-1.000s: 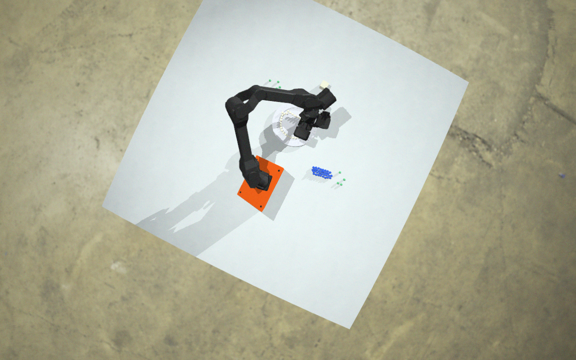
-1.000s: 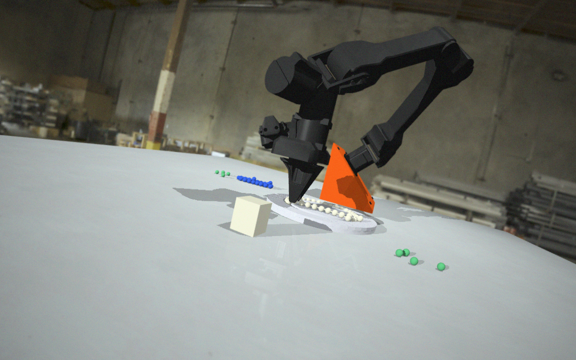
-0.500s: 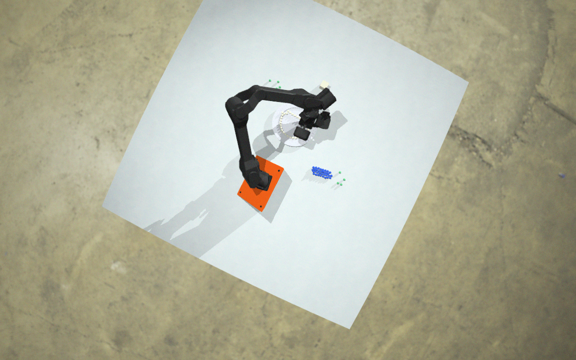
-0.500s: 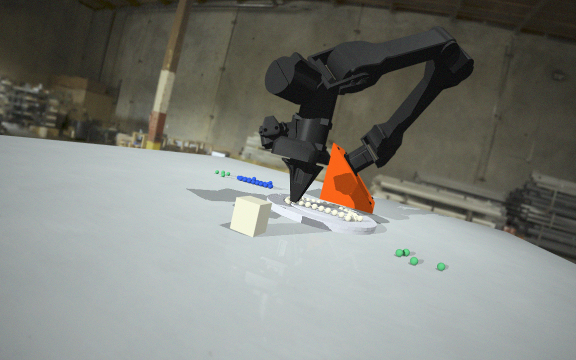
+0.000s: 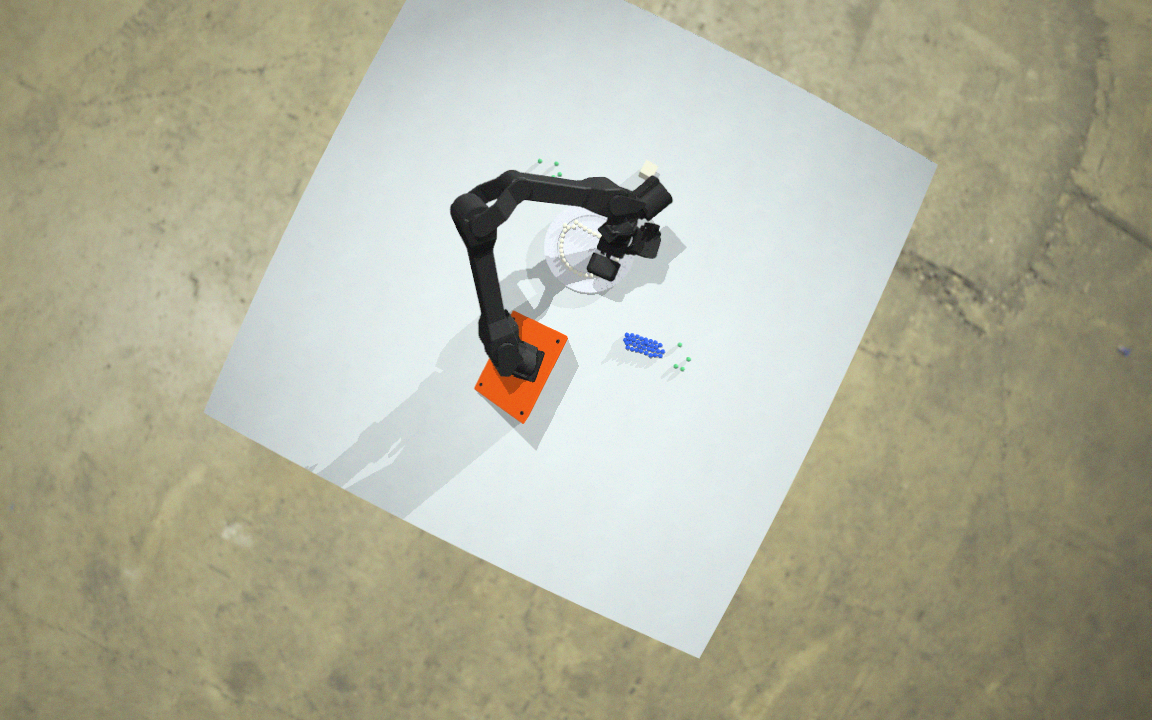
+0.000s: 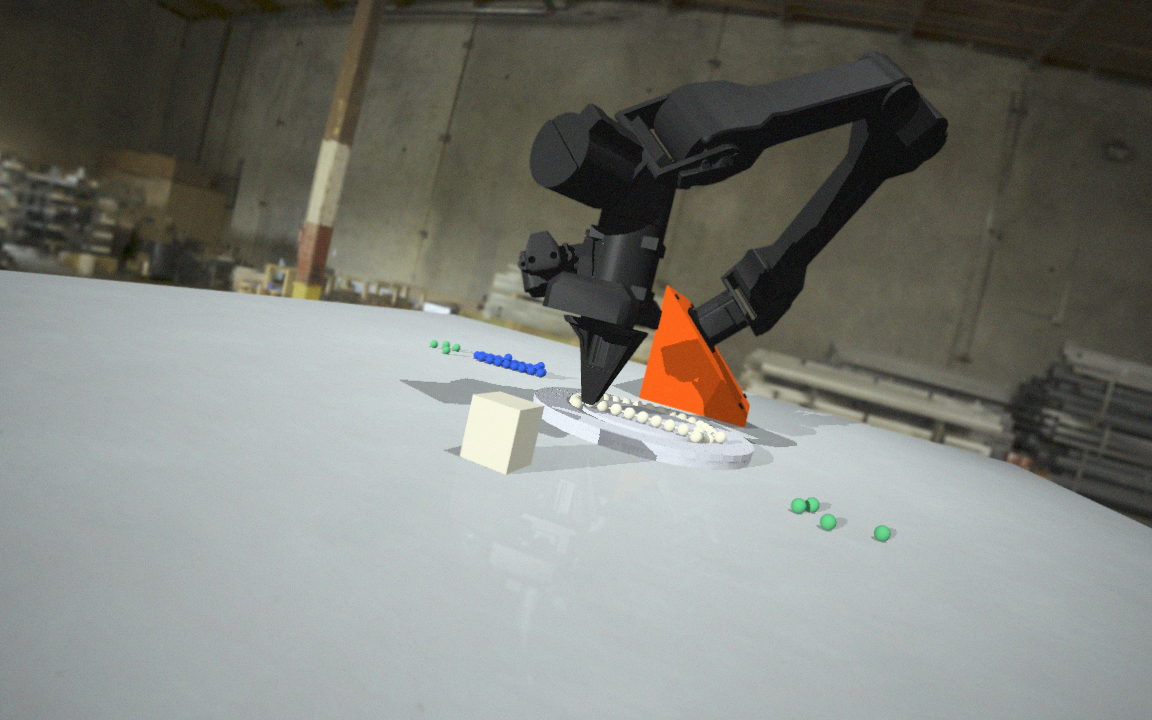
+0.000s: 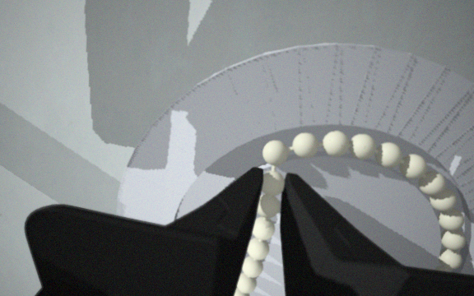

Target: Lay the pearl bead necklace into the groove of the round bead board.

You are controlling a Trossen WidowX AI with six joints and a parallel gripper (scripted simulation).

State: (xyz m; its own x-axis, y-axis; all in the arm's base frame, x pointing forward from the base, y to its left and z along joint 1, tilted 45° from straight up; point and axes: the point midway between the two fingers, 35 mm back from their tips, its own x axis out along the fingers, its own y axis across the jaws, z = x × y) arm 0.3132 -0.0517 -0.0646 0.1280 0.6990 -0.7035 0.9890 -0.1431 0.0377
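The round bead board lies 30 mm behind my gripper tip, 50 mm to the left of it and 10 mm below it. Also, from my gripper tip: cream cube: 180 mm ahead, 20 mm to the right.
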